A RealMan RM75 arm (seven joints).
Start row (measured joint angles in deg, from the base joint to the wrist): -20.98 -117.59 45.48 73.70 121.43 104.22 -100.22
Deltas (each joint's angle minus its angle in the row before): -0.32 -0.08 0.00 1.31 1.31 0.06 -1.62; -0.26 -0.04 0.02 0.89 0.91 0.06 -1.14; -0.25 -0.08 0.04 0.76 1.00 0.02 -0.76; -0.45 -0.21 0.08 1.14 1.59 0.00 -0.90; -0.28 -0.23 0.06 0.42 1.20 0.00 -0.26; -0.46 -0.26 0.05 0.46 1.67 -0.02 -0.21; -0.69 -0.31 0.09 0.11 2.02 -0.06 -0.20; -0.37 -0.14 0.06 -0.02 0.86 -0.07 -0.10; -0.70 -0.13 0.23 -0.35 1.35 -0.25 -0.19; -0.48 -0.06 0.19 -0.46 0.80 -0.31 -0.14; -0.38 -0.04 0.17 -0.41 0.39 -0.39 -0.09
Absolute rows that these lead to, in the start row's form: -21.30 -117.67 45.48 75.01 122.74 104.28 -101.84; -21.56 -117.71 45.50 75.90 123.65 104.34 -102.98; -21.81 -117.79 45.54 76.66 124.65 104.36 -103.74; -22.26 -118.00 45.62 77.80 126.24 104.36 -104.64; -22.54 -118.23 45.68 78.22 127.44 104.36 -104.90; -23.00 -118.49 45.73 78.68 129.11 104.34 -105.11; -23.69 -118.80 45.82 78.79 131.13 104.28 -105.31; -24.06 -118.94 45.88 78.77 131.99 104.21 -105.41; -24.76 -119.07 46.11 78.42 133.34 103.96 -105.60; -25.24 -119.13 46.30 77.96 134.14 103.65 -105.74; -25.62 -119.17 46.47 77.55 134.53 103.26 -105.83
